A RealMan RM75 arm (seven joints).
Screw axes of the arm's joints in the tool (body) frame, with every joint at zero. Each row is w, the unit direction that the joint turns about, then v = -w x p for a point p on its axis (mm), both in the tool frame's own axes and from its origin. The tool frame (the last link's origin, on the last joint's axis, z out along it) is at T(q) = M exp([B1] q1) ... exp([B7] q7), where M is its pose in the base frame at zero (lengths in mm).
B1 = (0, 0, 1, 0, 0, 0)
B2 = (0, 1, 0, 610, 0, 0)
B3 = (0, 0, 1, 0, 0, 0)
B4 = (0, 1, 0, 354, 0, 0)
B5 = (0, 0, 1, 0, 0, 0)
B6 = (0, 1, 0, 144, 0, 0)
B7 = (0, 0, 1, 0, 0, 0)
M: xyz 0 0 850.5 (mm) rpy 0 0 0 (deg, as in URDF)
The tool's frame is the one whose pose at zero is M.
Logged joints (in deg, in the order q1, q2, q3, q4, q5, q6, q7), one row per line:
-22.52 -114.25 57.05 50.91 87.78 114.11 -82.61
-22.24 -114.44 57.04 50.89 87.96 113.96 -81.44
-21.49 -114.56 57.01 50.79 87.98 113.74 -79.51
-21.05 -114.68 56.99 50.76 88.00 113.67 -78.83
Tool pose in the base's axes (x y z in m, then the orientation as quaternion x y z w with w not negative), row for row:
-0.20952 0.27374 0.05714 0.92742 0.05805 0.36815 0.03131
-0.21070 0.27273 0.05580 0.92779 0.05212 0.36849 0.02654
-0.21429 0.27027 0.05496 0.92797 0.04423 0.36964 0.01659
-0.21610 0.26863 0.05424 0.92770 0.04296 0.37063 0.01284
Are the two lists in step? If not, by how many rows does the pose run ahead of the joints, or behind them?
They are in step.
